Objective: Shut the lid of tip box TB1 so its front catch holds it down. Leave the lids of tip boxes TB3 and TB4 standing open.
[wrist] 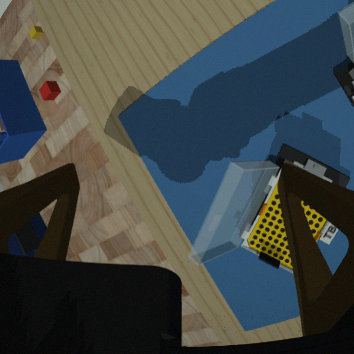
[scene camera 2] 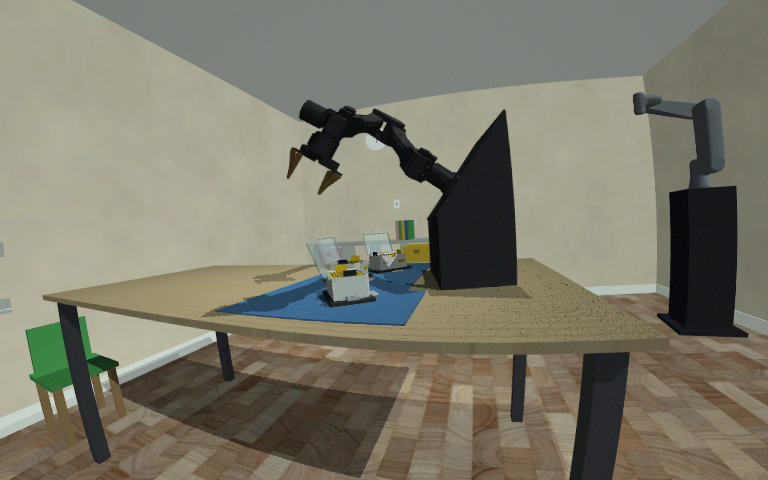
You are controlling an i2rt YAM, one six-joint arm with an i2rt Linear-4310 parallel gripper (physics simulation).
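Seen in the pictures: gripper, fingertip midpoint: (wrist: 177, 174) (scene camera 2: 303, 186); arm's base, origin of the base link: (scene camera 2: 452, 185).
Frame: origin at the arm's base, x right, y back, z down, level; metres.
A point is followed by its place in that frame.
Observation:
In the scene view a white tip box (scene camera 2: 348, 286) @(z 0.240, x -0.306, y -0.167 m) stands nearest on the mat, a second box partly shows behind it, and a grey tip box (scene camera 2: 387, 261) @(z 0.240, x 0.113, y -0.297 m) stands further back. Clear lids stand open, two overlapping at the left and one lid (scene camera 2: 376, 242) @(z 0.171, x 0.192, y -0.387 m) on the grey box. In the wrist view a box with a yellow perforated rack (wrist: 270, 225) @(z 0.220, x -0.288, y -0.210 m) has its clear lid (wrist: 227, 215) @(z 0.176, x -0.323, y -0.249 m) open to the left; its label reads "TB", the number hidden by a finger. Another box's lid (wrist: 348, 25) @(z 0.136, x -0.139, y -0.396 m) shows at the right edge. My gripper (scene camera 2: 304, 186) @(z -0.012, x -0.267, y -0.327 m) (wrist: 177, 174) @(z -0.012, x -0.267, y -0.327 m) is open, empty and high above the boxes.
The boxes stand on a blue mat (scene camera 2: 390, 314) @(z 0.278, x -0.353, y -0.036 m) (wrist: 260, 295) @(z 0.278, x -0.347, y -0.067 m) on the wooden table (scene camera 2: 481, 322) @(z 0.281, x -0.345, y 0.134 m) (wrist: 90, 75) @(z 0.281, x -0.526, y -0.520 m). A black pedestal (scene camera 2: 481, 226) @(z 0.124, x -0.084, y 0.092 m) carries my arm. Beyond the table edge are a blue bin (wrist: 15, 100), a red cube (wrist: 50, 90) and a yellow cube (wrist: 36, 32) on the floor.

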